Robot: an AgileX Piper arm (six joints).
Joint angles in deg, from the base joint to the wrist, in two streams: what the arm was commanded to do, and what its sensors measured. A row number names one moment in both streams.
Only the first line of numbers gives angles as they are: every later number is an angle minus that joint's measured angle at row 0.
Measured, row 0:
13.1 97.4 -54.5 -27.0 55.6 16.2
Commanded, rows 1 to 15:
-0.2 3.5 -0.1 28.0 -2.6 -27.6
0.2 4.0 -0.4 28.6 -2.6 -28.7
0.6 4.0 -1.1 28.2 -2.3 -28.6
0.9 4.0 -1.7 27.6 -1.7 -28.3
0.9 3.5 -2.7 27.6 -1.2 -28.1
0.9 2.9 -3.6 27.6 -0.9 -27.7
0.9 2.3 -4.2 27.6 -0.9 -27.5
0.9 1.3 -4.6 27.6 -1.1 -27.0
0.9 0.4 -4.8 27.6 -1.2 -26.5
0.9 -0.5 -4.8 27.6 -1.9 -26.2
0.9 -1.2 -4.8 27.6 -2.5 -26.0
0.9 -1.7 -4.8 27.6 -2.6 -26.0
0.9 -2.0 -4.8 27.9 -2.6 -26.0
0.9 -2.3 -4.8 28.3 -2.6 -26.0
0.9 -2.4 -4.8 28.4 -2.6 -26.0
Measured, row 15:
0.9 -0.9 -4.4 27.5 -2.2 -26.2
